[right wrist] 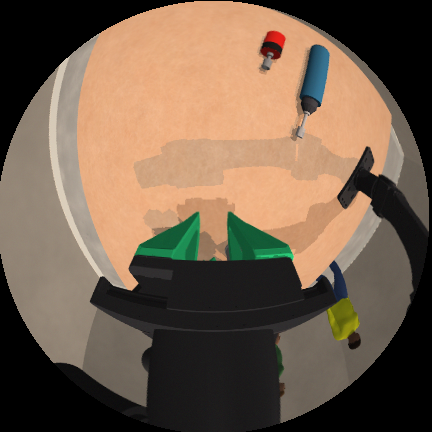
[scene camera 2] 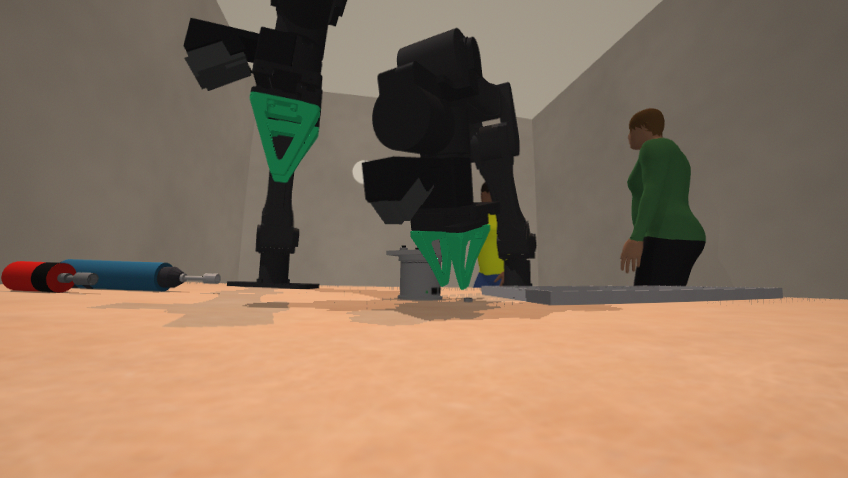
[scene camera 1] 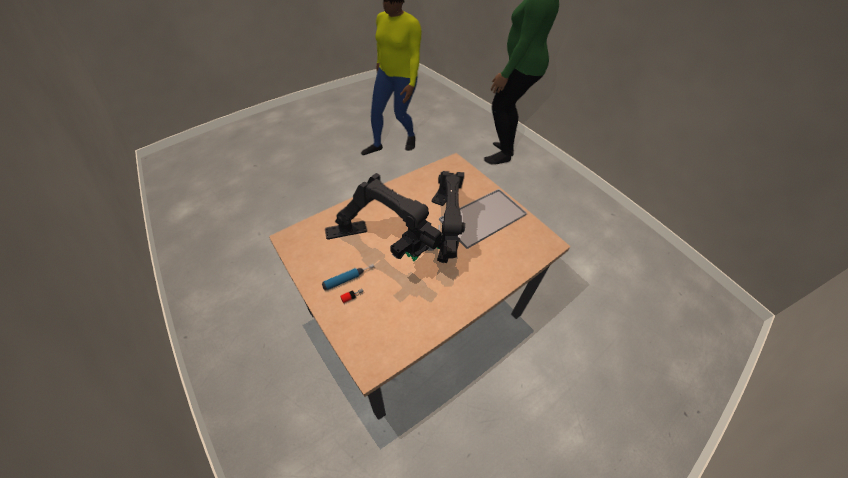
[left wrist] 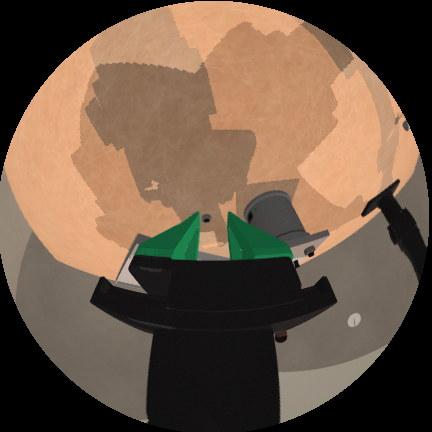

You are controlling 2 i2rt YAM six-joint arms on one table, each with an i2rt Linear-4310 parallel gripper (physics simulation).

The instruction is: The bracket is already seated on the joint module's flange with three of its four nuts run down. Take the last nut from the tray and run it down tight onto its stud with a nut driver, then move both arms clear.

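Seen in the pictures: left gripper, fingertip midpoint: (right wrist: 209,259) (scene camera 2: 454,286) (left wrist: 213,216); right gripper, fingertip midpoint: (right wrist: 213,216) (scene camera 2: 279,178) (scene camera 1: 412,258); left arm's base, origin of the base link: (scene camera 1: 444,192); right arm's base, origin of the base link: (right wrist: 356,176) (scene camera 2: 273,287) (scene camera 1: 346,230) (left wrist: 381,195).
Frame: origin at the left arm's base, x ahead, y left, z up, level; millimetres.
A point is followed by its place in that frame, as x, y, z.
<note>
The grey joint module (scene camera 2: 414,276) {101, -391, 31} stands mid-table with the bracket (left wrist: 310,240) {86, -404, 65} on its flange; it also shows in the left wrist view (left wrist: 273,215) {102, -390, 29}. A small nut (left wrist: 206,218) {157, -351, 5} lies on the table just beyond the fingertips of my left gripper (left wrist: 213,216) {156, -372, 19}. My left gripper (scene camera 2: 453,282) {156, -372, 19} hangs low beside the module, fingers nearly together and empty. My right gripper (scene camera 2: 283,174) {85, -565, 131} hangs high above the table, shut and empty; it also shows in its own wrist view (right wrist: 212,225). A blue-handled nut driver (right wrist: 314,76) {-142, -712, 37} and a short red one (right wrist: 271,46) {-79, -770, 34} lie at the far left (scene camera 2: 118,274) {-138, -721, 22}.
A flat grey tray (scene camera 1: 488,216) {271, -56, 4} lies behind the left arm. Two people stand beyond the table's far edge, one in yellow (scene camera 1: 396,71) and one in green (scene camera 1: 522,71). The right arm's base (scene camera 1: 344,230) {-300, -503, 37} is bolted near the back left.
</note>
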